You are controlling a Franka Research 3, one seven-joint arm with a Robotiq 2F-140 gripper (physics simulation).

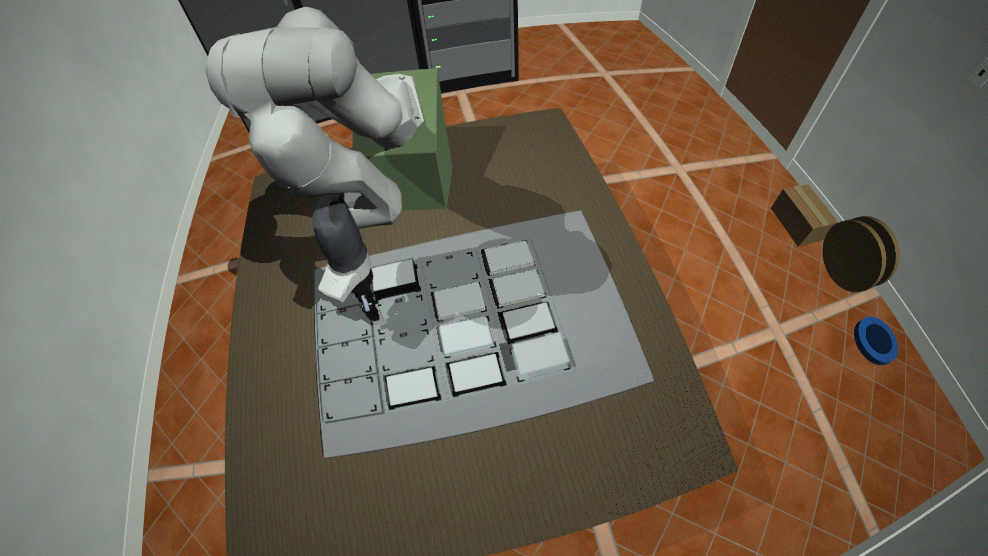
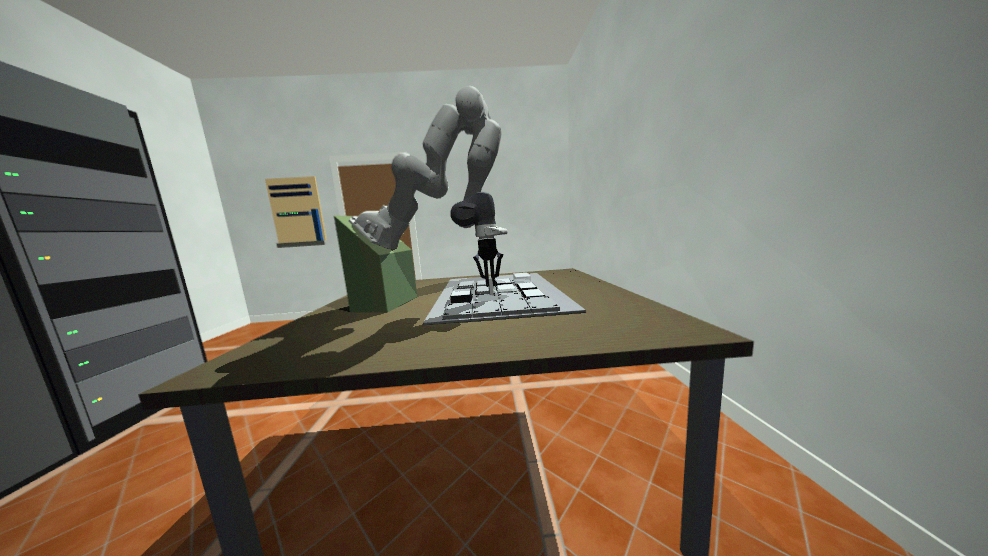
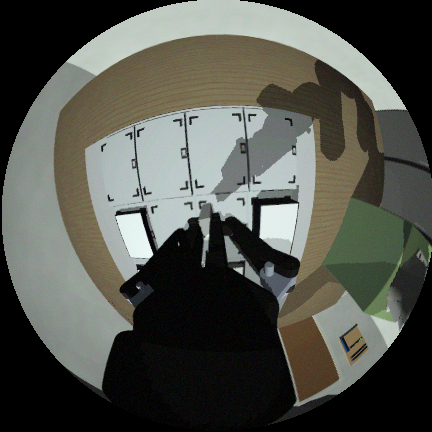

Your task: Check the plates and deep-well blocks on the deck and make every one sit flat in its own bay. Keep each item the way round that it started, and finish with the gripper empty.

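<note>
My gripper (image 1: 373, 314) (image 2: 491, 286) (image 3: 208, 210) is shut and empty, pointing down low over an open bay in the deck's second column. A thick block (image 1: 393, 275) (image 2: 460, 295) (image 3: 277, 220) with black sides stands behind it; I cannot tell if it is fully flat. A black-edged plate (image 1: 412, 385) (image 3: 134, 234) is at that column's front, with another plate (image 1: 475, 373) to its right. A pale item (image 1: 540, 356) at the front right has a dark strip at its left and bay marks along its front; its seating is unclear. White items (image 1: 466, 336) (image 1: 459, 300) (image 1: 528, 320) (image 1: 518, 286) (image 1: 509, 257) occupy other bays.
The grey deck (image 1: 386, 434) (image 2: 570, 307) (image 3: 95, 175) lies on the brown table (image 1: 483, 477) (image 2: 621, 331) (image 3: 200, 60). The left column's bays show bare corner marks. The green pedestal (image 1: 424, 176) (image 2: 376, 280) (image 3: 370, 245) stands behind the deck.
</note>
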